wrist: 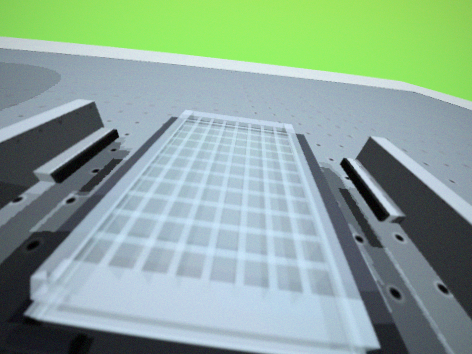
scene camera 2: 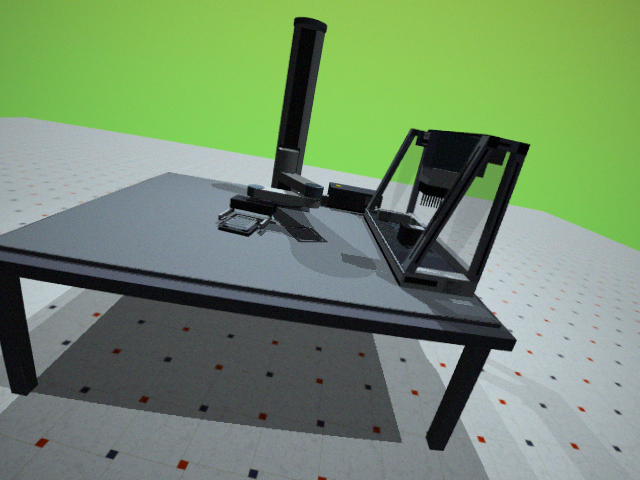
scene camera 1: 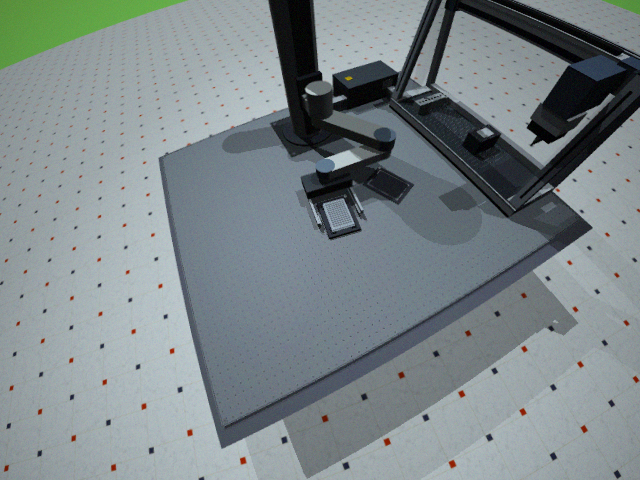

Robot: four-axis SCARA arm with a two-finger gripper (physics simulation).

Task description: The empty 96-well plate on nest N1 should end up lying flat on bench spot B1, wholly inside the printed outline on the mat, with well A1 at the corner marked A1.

Labels:
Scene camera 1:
gripper: 340, 218
dark mat: 383, 182
instrument head: 547, 125

